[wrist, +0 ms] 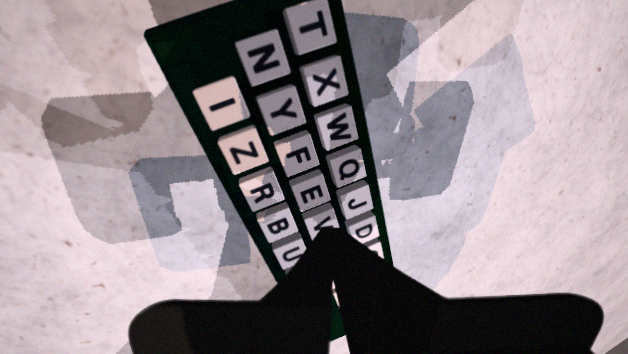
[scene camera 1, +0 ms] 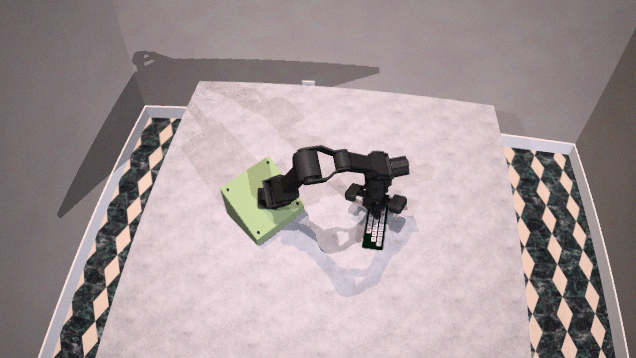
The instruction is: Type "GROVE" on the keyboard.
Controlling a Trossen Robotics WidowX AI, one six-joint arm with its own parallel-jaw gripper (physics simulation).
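Places are measured from the arm's base along level axes (x ahead, y left, z up), in millimetres.
Pixels of known places: gripper, fingertip midpoint: [wrist: 330, 237] [scene camera 1: 376, 218]; arm's base, origin of the base link: [scene camera 1: 267, 198].
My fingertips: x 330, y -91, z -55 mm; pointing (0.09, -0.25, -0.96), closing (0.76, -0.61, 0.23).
For each thing: its top centre in the pictures, then the offset to it from my fingertips. Level surfaces: height alone.
- keyboard, middle of its top: [wrist: 325, 232] [scene camera 1: 376, 220] 9 mm down, 2 mm back, 3 mm right
- V key, middle of its top: [wrist: 322, 225] 9 mm down, 0 mm ahead, 1 mm left
- D key, middle of its top: [wrist: 364, 231] 9 mm down, 12 mm ahead, 18 mm right
- E key, middle of its top: [wrist: 311, 193] 9 mm down, 6 mm ahead, 18 mm left
- R key, middle of its top: [wrist: 262, 192] 9 mm down, 8 mm back, 33 mm left
- pale marbled table, its level: 27 mm down
The keyboard [scene camera 1: 367, 245] [wrist: 192, 52] is a narrow dark green board with light, black-lettered keys in three lines. My gripper [scene camera 1: 377, 214] [wrist: 330, 237] is shut and empty, pointing down over the keyboard. In the wrist view its tips overlap the lower part of the V key [wrist: 316, 220], near the D key [wrist: 363, 230]. The E key [wrist: 310, 192] and R key [wrist: 261, 190] show farther up the board. The G and O keys cannot be made out; the fingers hide the board's near part. Whether the tips touch a key cannot be told.
The arm's base stands on a light green block [scene camera 1: 245, 200] left of the keyboard, on the pale marbled table [scene camera 1: 300, 320]. The arm [scene camera 1: 306, 166] arches from the block to above the keyboard. A patterned floor [scene camera 1: 555, 245] lies beyond the table's side edges.
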